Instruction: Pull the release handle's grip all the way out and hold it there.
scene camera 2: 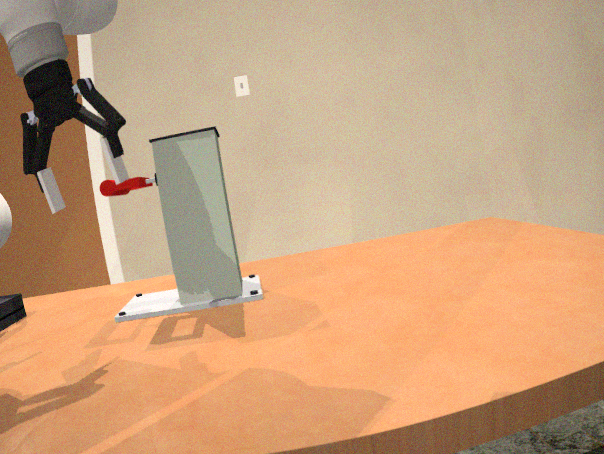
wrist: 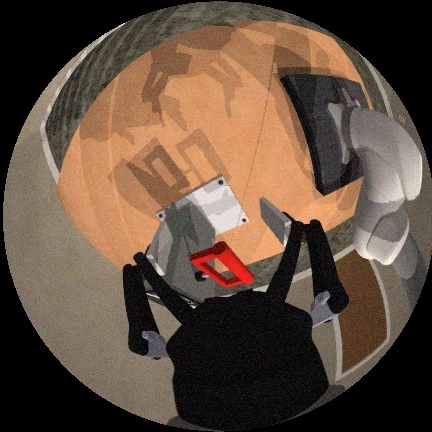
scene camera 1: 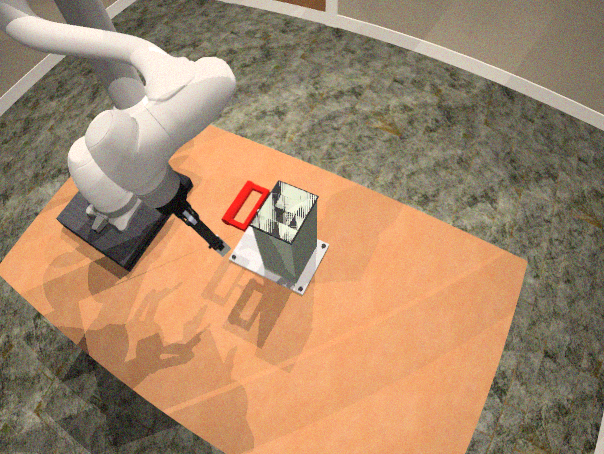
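The red rectangular grip point(scene camera 1: 237, 201) point(scene camera 2: 112, 188) point(wrist: 232, 261) sticks out level from the upper side of a grey-green column point(scene camera 1: 305, 240) point(scene camera 2: 200, 215) point(wrist: 182, 250). A short pale stem point(scene camera 2: 151, 180) shows between grip and column. My gripper point(scene camera 1: 223, 249) point(scene camera 2: 87, 193) point(wrist: 213, 218) is open and empty, tilted, on the grip's side of the column. In scene view 2 one fingertip meets the grip's upper edge in the picture; whether they touch is unclear. The other finger is farther out and lower. In the wrist view the grip lies between the spread fingers, nearer the gripper's body.
The column stands on a white base plate point(scene camera 1: 245, 250) point(scene camera 2: 150, 302) point(wrist: 227, 212) with dark bolts, on the orange table point(scene camera 1: 400, 300) point(scene camera 2: 400, 325) point(wrist: 210, 105). The arm's dark mounting block point(scene camera 1: 112, 235) point(wrist: 312, 120) is on the side of the column where the grip sticks out.
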